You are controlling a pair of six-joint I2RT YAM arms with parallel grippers.
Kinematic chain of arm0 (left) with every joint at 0, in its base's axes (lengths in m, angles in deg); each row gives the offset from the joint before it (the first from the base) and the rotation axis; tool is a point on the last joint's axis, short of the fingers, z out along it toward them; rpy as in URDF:
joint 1: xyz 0 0 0.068 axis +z
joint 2: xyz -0.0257 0.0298 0.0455 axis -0.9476 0.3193 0
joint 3: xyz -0.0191 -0.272 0.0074 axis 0.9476 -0.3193 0
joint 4: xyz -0.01 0.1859 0.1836 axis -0.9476 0.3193 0
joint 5: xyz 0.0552 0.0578 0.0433 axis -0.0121 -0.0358 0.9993
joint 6: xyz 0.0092 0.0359 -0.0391 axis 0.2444 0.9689 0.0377
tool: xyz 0 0 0 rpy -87.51 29.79 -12.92
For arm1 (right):
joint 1: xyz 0 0 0.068 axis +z
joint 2: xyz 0.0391 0.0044 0.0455 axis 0.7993 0.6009 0
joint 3: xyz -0.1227 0.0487 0.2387 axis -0.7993 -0.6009 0
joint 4: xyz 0.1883 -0.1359 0.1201 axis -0.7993 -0.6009 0
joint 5: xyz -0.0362 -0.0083 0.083 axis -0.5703 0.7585 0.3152
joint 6: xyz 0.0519 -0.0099 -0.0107 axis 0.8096 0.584 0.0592
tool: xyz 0 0 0 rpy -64.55 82.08 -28.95
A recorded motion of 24 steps. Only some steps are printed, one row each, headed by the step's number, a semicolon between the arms.
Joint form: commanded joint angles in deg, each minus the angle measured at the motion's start. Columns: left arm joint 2, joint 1, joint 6, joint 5, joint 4, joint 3; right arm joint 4, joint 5, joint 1, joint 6, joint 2, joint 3.
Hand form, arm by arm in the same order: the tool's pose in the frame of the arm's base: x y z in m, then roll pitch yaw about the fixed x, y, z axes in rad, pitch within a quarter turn. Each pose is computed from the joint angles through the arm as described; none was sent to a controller.
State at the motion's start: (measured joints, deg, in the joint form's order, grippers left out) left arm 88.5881 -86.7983 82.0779 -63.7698 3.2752 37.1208; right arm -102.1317 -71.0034 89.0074 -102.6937 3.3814 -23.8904
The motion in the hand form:
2: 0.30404 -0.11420 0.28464 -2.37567 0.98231 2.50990; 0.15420 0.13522 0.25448 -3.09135 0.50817 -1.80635
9: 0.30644 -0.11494 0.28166 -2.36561 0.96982 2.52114; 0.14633 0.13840 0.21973 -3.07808 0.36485 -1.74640
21: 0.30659 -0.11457 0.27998 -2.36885 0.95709 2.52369; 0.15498 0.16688 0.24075 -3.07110 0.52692 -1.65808
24: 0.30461 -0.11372 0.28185 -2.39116 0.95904 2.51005; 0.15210 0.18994 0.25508 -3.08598 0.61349 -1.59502
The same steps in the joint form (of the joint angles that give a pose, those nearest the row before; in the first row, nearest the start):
2: -1.20 0.23 1.06 -0.24 -0.28 -1.04; -5.80 -0.45 2.72 4.56 -3.67 -4.67
9: -0.48 0.21 0.71 -0.16 -0.37 -0.89; -4.61 -5.59 5.72 2.29 -1.32 -10.05
21: -0.31 0.26 0.73 0.27 0.10 -0.91; 0.65 0.29 8.73 2.74 1.54 -4.92
24: -0.87 0.28 1.10 0.94 0.53 -0.99; 2.83 3.68 12.61 4.42 3.59 -1.23

